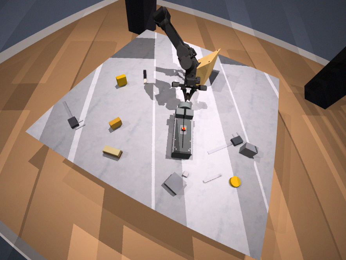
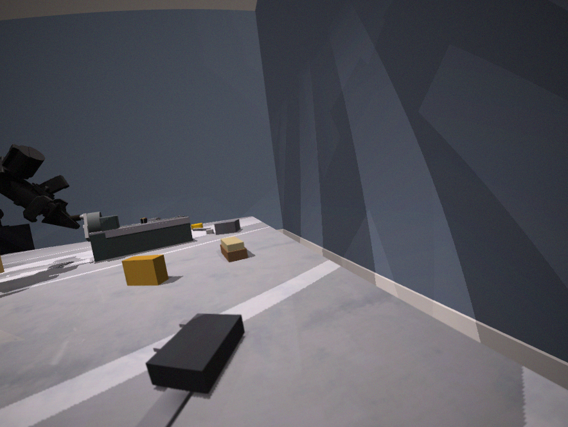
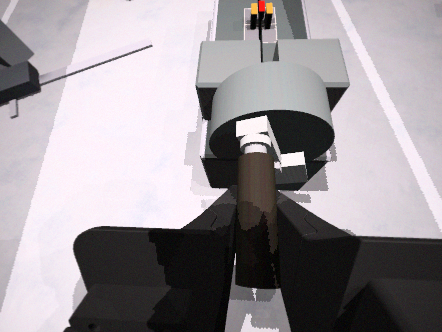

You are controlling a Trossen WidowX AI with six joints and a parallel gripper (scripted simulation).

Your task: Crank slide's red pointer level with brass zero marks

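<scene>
Right now my gripper tip is 30 mm below the dark brown crank handle, 10 mm to the left of it and 10 mm past it. The rest, counted from my gripper tip: tan block: 420 mm ahead, 190 mm to the right, 80 mm below; yellow cube: 460 mm to the right, 60 mm below, 20 mm ahead; red pointer: 160 mm ahead, 60 mm to the left, 10 mm below.
</scene>
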